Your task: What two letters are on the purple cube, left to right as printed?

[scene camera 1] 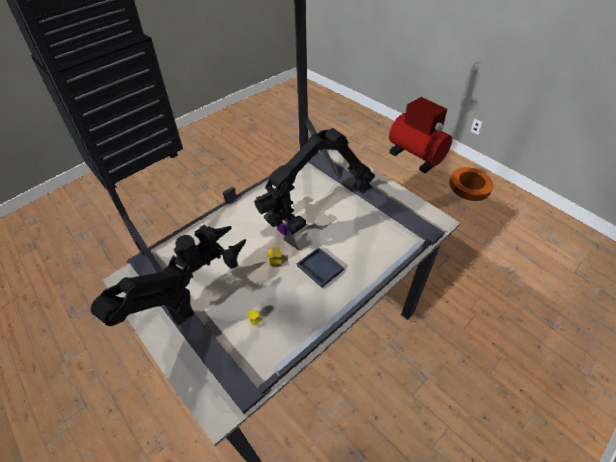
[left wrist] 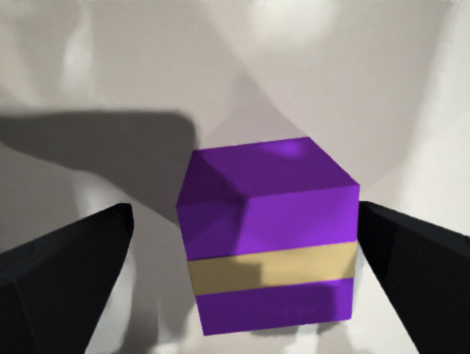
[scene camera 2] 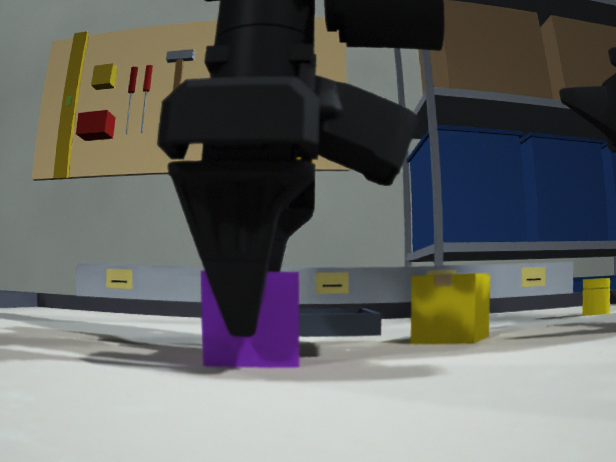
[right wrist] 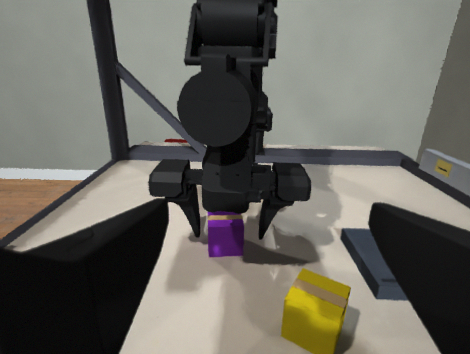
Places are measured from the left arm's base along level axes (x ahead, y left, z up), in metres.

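Where they show: left gripper, fingertip midpoint: (scene camera 1: 286, 228) (left wrist: 244, 213) (scene camera 2: 251, 330) (right wrist: 229, 236); right gripper, fingertip midpoint: (scene camera 1: 238, 233) (scene camera 2: 583, 77) (right wrist: 268, 211); left arm's base, link origin: (scene camera 1: 362, 186); right arm's base, link origin: (scene camera 1: 181, 313).
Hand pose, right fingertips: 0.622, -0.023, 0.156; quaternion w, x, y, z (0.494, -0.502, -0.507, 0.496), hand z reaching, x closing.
Each offset is from my right fingertips to the top centre of the thing, as dx, dy, dz.
The purple cube {-0.220, -0.028, -0.130} (scene camera 1: 284, 227) (scene camera 2: 282, 320) (left wrist: 300, 215) (right wrist: 226, 245) stands on the table, with a tan tape strip across its top. I can make out no letters on the faces that show; the others are hidden. My left gripper (scene camera 1: 286, 226) (scene camera 2: 260, 305) (left wrist: 244, 213) (right wrist: 229, 236) is open and points down over the cube, one finger on either side. In the left wrist view the right-hand finger looks very near the cube; contact is unclear. My right gripper (scene camera 1: 237, 235) is open and empty, raised above the table at the left in scene camera 1.
A yellow cube {-0.094, +0.061, -0.130} (scene camera 1: 275, 256) (scene camera 2: 442, 312) (right wrist: 312, 320) with a tape strip stands near the purple cube. A dark shallow tray {-0.190, +0.204, -0.157} (scene camera 1: 309, 275) (scene camera 2: 340, 326) lies beyond it. A small yellow cylinder {+0.118, +0.209, -0.137} (scene camera 1: 254, 317) (scene camera 2: 596, 297) stands farther off. A grey rail (scene camera 1: 350, 311) runs along one table edge.
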